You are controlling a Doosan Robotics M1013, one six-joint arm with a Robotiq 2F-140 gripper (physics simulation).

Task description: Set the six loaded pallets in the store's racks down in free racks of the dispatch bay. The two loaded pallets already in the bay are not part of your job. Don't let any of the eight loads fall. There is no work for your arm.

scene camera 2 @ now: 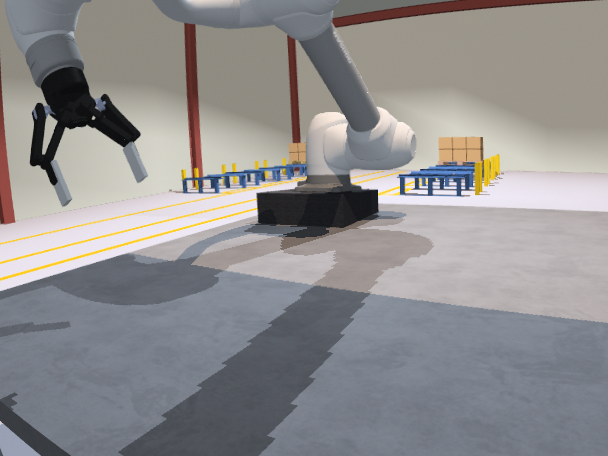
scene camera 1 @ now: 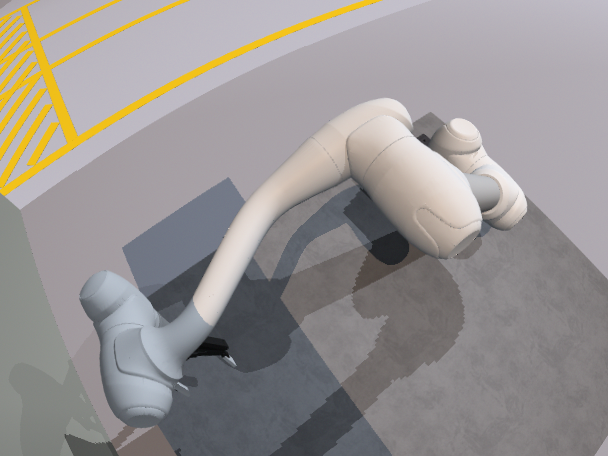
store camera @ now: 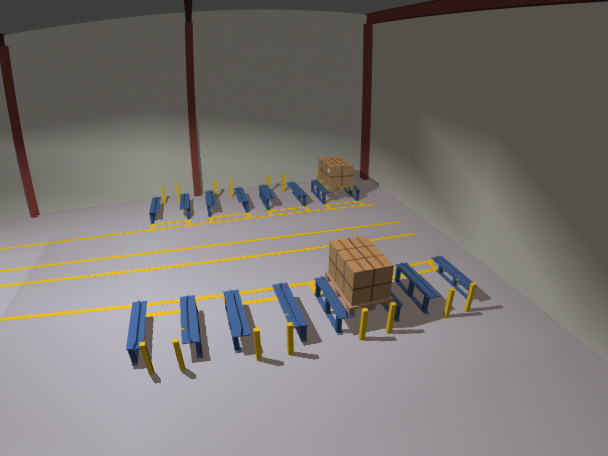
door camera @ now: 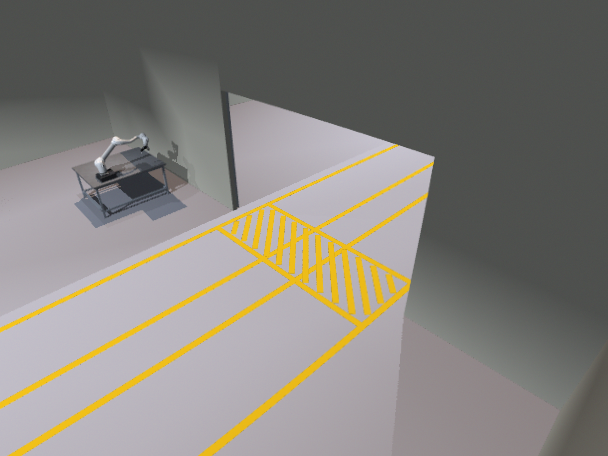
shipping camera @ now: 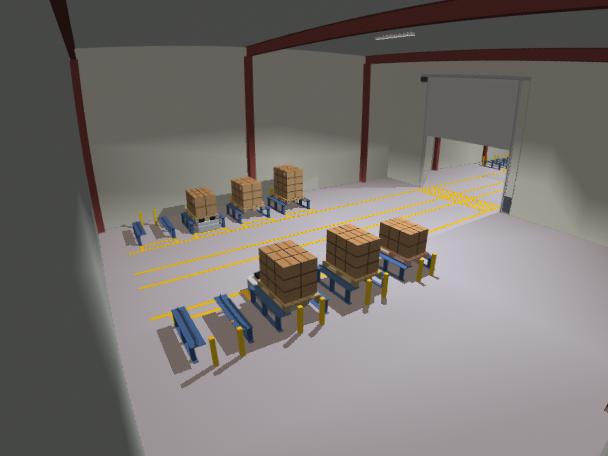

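Pixels of known places: gripper, fingertip midpoint: [scene camera 2: 107,190] [scene camera 1: 210,377] [door camera: 144,153]; arm's base at its link origin: [scene camera 2: 328,190] [door camera: 104,173].
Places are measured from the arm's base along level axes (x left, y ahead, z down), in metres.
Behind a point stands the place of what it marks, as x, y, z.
In the shipping view, loaded pallets [shipping camera: 200,202] {-5.095, 12.964, -0.135} [shipping camera: 246,193] {-5.300, 11.342, -0.143} [shipping camera: 288,183] {-5.474, 9.691, -0.242} stand at the far row's racks, and loaded pallets [shipping camera: 287,272] {0.528, 12.545, -0.312} [shipping camera: 353,252] {0.287, 10.916, -0.244} [shipping camera: 403,238] {0.025, 9.245, -0.119} at the near row's. A grey carrier [shipping camera: 207,225] {-4.984, 12.836, 0.632} is under the far row's leftmost load; a white carrier [shipping camera: 252,282] {-0.776, 12.800, 0.523} shows partly at the near row's leftmost load. Whether racks or carriers bear these two is unclear. The leftmost racks [shipping camera: 167,226] {-5.144, 14.097, 0.491} [shipping camera: 234,316] {0.328, 13.563, 0.476} hold no load. In the store view, loaded pallets [store camera: 336,172] {-7.435, -11.470, -0.093} [store camera: 360,272] {-1.598, -10.253, -0.261} stand upright in racks. My gripper [scene camera 2: 103,191] {0.198, 0.971, -0.117} [scene camera 1: 209,376] {0.198, 0.971, -0.117} is open and empty above the table.
Several unloaded blue racks [store camera: 190,320] {-1.808, -7.537, 0.495} [store camera: 241,198] {-7.310, -8.657, 0.477} stand in the store's two rows. Yellow posts [store camera: 257,344] [shipping camera: 300,320] stand behind racks. Yellow lane lines run between the rows and through the doorway, with a hatched zone [door camera: 315,260] {-4.100, 2.220, 0.843}. The arm's table [door camera: 92,172] {0.458, -0.148, 0.094} stands beside the lane.
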